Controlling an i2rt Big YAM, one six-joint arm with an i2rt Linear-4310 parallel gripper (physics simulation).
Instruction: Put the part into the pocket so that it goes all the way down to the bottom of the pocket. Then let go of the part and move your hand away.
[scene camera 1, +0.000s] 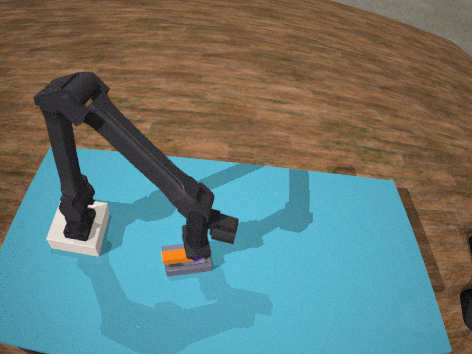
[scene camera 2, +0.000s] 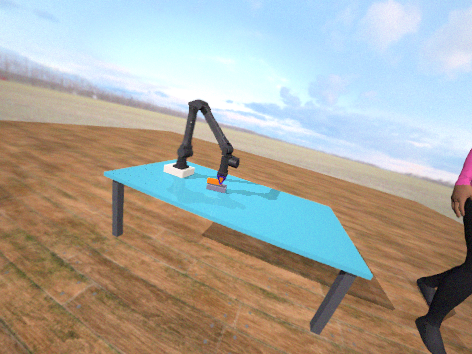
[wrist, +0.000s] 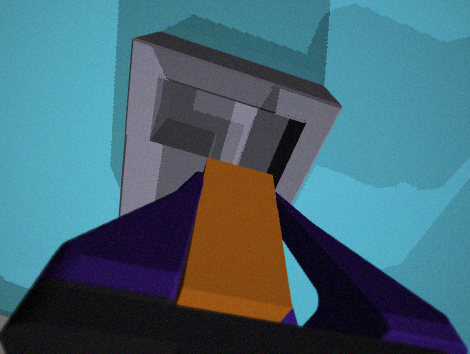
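Observation:
The orange part is a long block held between the purple fingers of my gripper. The grey pocket block lies on the blue table top. Its L-shaped pocket opening shows beyond the end of the part in the wrist view. In both scene views the part is above the block, over its far side. How close its underside is to the rim cannot be told. The fingertips are partly hidden by the part and the wrist.
The arm's white base stands at the left of the blue table. A person stands on the floor beyond the table's right end. Shadows of the arm fall across the table.

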